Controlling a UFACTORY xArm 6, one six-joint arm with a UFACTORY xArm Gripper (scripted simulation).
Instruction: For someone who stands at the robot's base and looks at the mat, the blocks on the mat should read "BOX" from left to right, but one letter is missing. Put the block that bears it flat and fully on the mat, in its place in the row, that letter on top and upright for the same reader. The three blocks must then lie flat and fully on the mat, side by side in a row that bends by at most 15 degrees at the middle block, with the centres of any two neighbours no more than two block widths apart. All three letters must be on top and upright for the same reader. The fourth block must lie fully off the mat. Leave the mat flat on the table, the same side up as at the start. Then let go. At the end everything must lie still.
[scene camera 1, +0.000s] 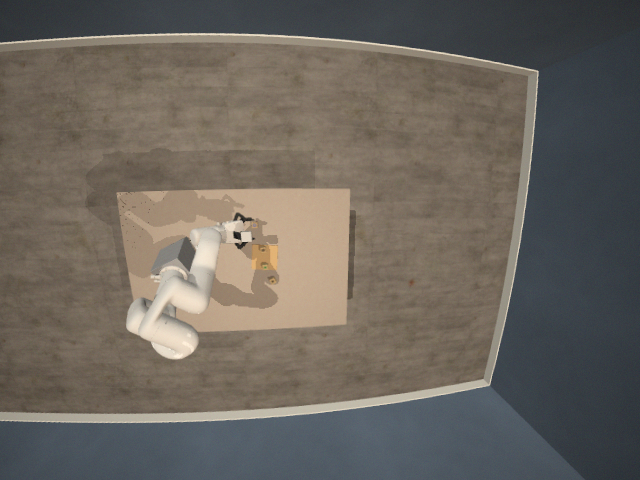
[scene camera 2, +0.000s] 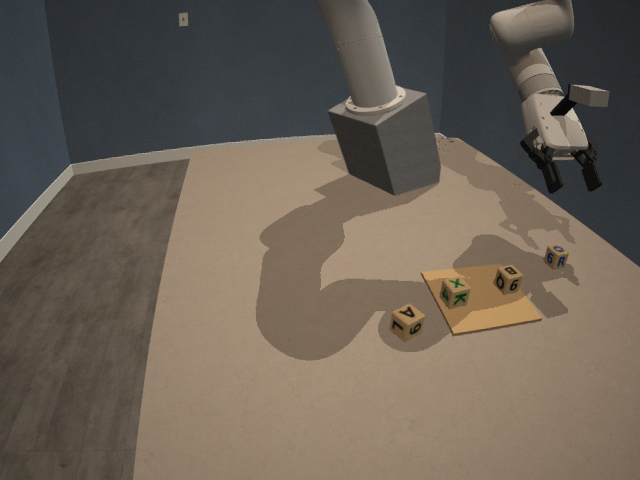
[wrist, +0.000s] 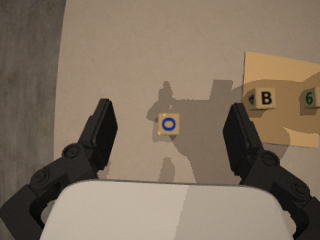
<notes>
I see my gripper (scene camera 2: 576, 189) and a mat (scene camera 2: 488, 308).
My gripper is seen too in the wrist view (wrist: 170, 114).
</notes>
